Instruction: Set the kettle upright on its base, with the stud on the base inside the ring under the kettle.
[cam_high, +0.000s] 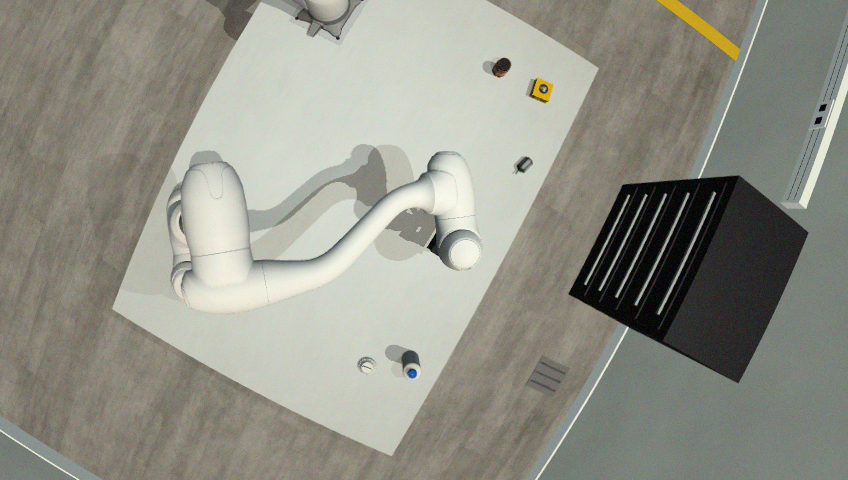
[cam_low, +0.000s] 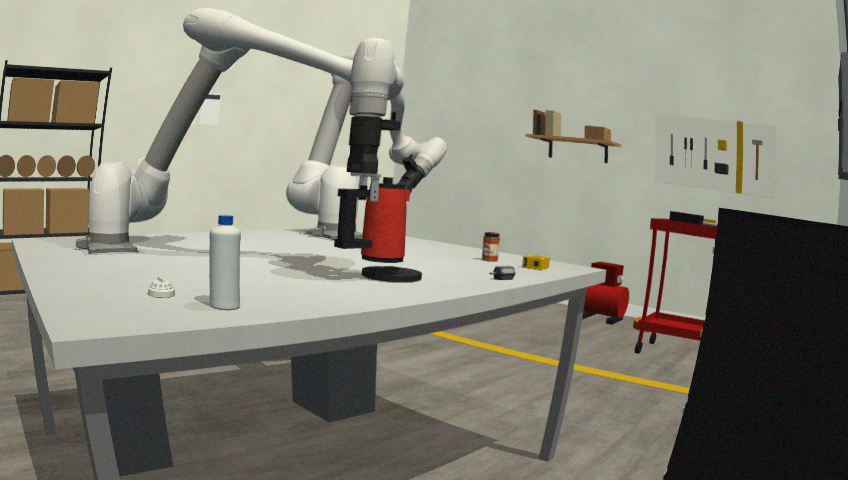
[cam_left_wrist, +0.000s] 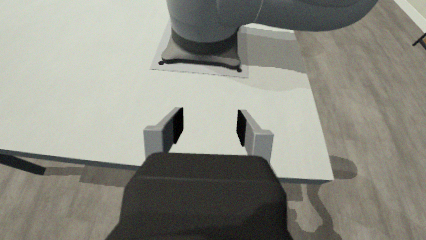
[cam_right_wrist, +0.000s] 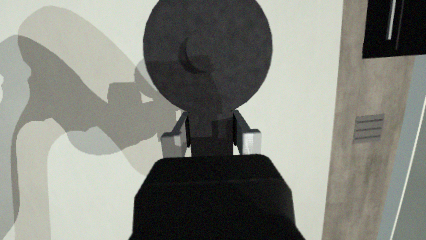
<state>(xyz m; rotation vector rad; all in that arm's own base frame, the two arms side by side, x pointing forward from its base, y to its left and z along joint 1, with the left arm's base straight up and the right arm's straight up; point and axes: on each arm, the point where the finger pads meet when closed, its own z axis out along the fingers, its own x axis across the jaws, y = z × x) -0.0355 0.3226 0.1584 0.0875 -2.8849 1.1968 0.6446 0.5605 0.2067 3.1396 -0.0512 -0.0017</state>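
Note:
The red kettle lies 2 cm to the left of my right hand and 6 cm below it. The rest, counted from my right hand: round black base 1 cm ahead, 10 cm to the left, 19 cm below; white bottle 9 cm ahead, 49 cm to the right, 13 cm below; small motor 19 cm ahead, 33 cm to the left, 19 cm below.

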